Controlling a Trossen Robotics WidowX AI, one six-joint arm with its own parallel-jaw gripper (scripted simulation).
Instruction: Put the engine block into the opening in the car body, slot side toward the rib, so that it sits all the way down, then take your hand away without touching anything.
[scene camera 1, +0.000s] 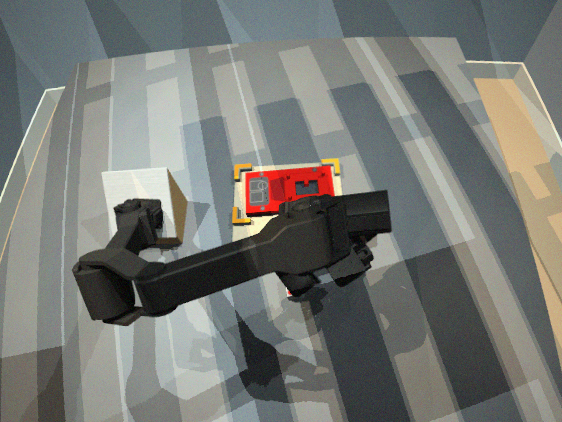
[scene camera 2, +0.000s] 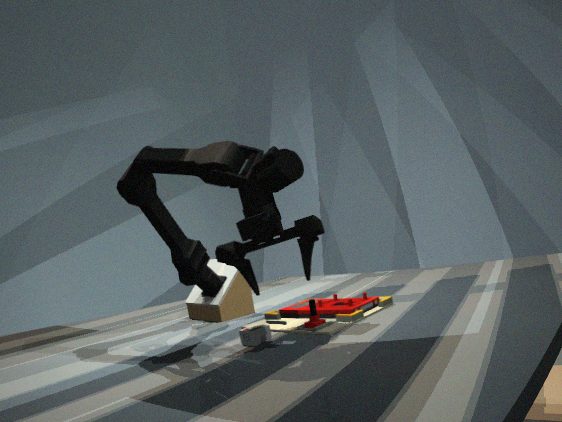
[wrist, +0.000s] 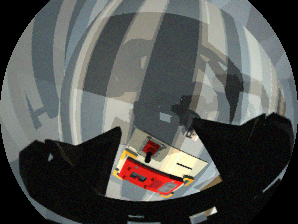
My gripper (scene camera 2: 283, 288): 0.80 m from the lens. A red car body (scene camera 2: 326, 308) is 0.97 m from the lens.
